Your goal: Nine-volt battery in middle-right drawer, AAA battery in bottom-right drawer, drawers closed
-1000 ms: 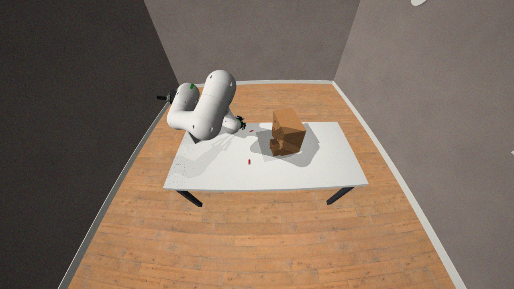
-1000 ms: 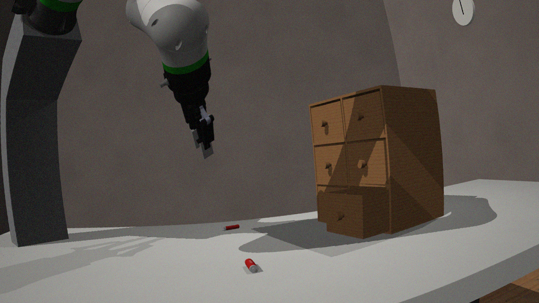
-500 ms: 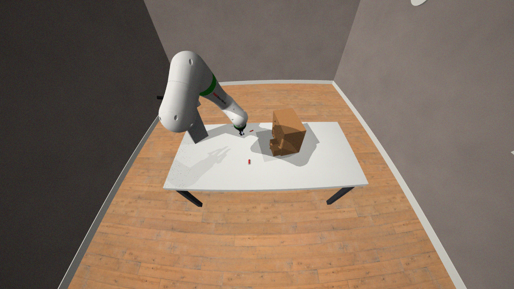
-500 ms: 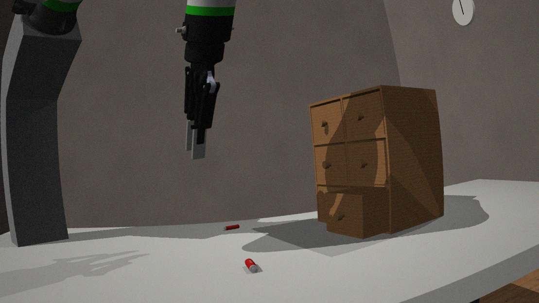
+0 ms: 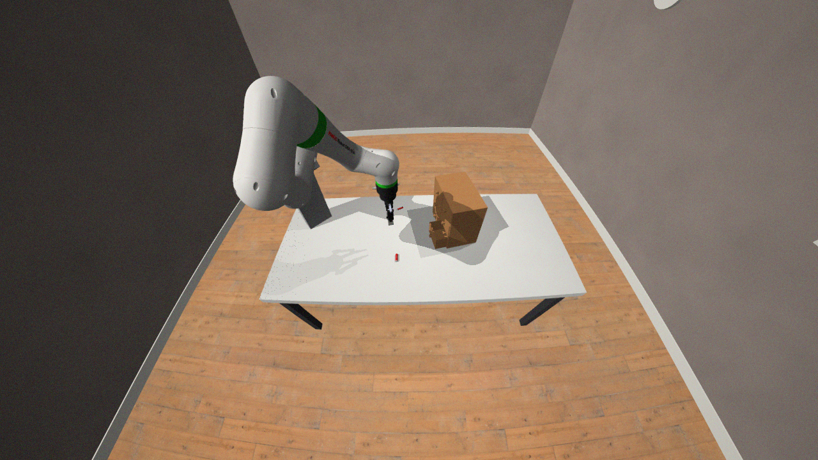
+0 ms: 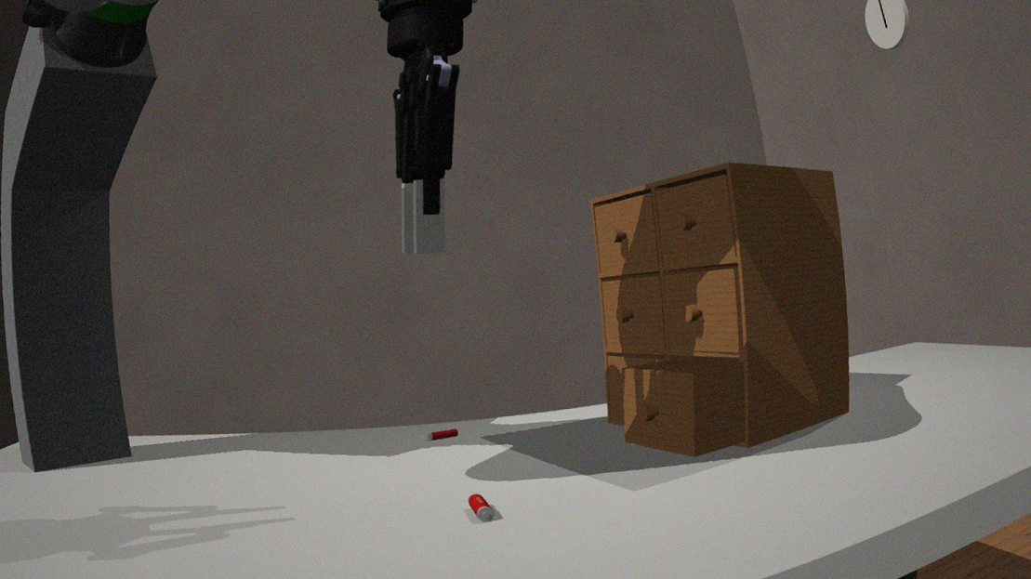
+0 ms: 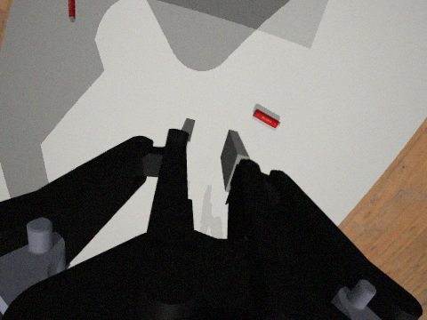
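The red AAA battery lies 15 cm ahead of my hand, 29 cm to the left of it and 26 cm below it. Also, from my hand: black nine-volt battery (45 cm ahead, 8 cm to the right, 15 cm below).
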